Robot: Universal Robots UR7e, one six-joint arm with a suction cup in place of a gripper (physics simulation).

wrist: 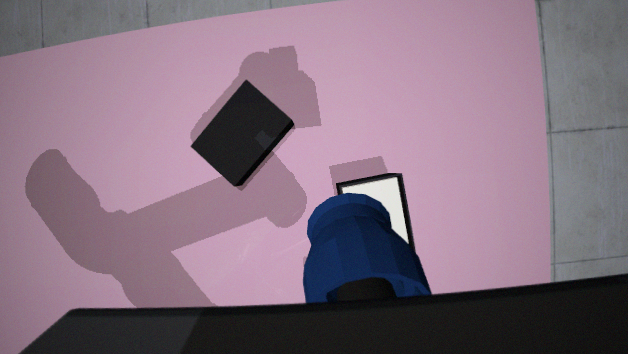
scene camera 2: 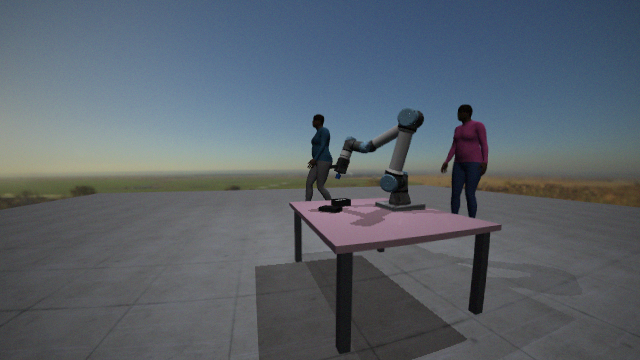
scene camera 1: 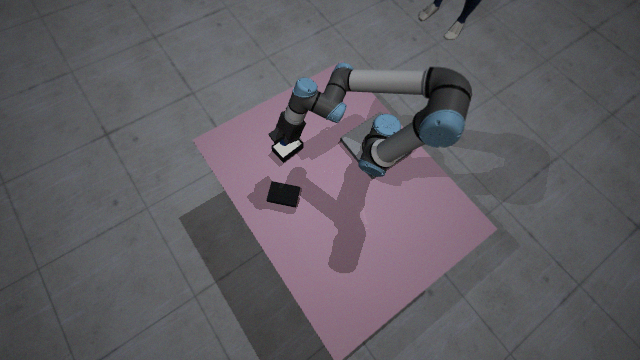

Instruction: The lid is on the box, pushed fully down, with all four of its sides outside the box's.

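Pixels of known places: hand at its tool point: [wrist: 349,230] [scene camera 2: 337,178] [scene camera 1: 283,142]; arm's base at its link origin: [scene camera 2: 399,203].
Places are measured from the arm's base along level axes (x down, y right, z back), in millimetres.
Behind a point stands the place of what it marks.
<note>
The box [scene camera 1: 284,159] @(z -398, x 9, y 206 mm) [scene camera 2: 341,203] @(z -361, x 13, y 209 mm) [wrist: 407,215] @(z -357, x -11, y 292 mm) is black with a white inside and stands on the table, its open side up. The lid [scene camera 1: 284,194] @(z -496, x 8, y 62 mm) [scene camera 2: 330,209] @(z -513, x 17, y 22 mm) [wrist: 242,132] @(z -496, x 9, y 74 mm) is a flat black rectangle, lying on the table apart from the box and turned at an angle to it. My suction cup [scene camera 1: 283,143] [scene camera 2: 338,176] [wrist: 349,215] is blue and tilted. It hangs in the air well above the table and carries nothing. In the wrist view it hides much of the box, and in the first scene view it overlaps the box's far edge.
The pink table [scene camera 1: 400,255] @(z -244, x 36, y -447 mm) [scene camera 2: 400,232] @(z -377, x 35, y -528 mm) bears the arm's grey base plate [scene camera 1: 352,139] @(z -72, x 2, y 104 mm) [scene camera 2: 415,206] @(z 52, x 10, y -107 mm). The arm's shadow falls across the lid's surroundings. Two people, one in blue [scene camera 2: 321,143] and one in pink [scene camera 2: 470,142], stand on the floor beyond the table.
</note>
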